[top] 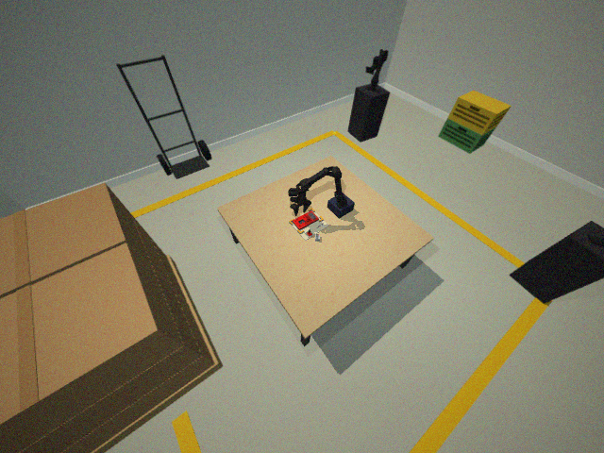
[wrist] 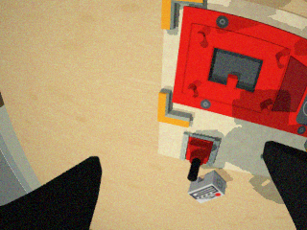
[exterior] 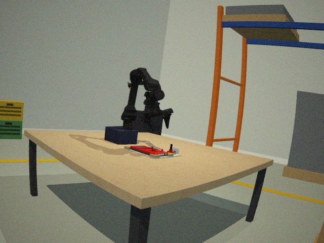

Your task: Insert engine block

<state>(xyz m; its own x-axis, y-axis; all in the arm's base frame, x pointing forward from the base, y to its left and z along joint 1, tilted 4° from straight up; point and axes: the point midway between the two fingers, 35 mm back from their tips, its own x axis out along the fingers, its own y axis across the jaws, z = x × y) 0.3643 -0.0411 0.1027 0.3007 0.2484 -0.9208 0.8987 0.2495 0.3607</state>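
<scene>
Now: the grey engine block 60 mm behind my gripper tip, 180 mm to the left of it and 130 mm below it.
</scene>
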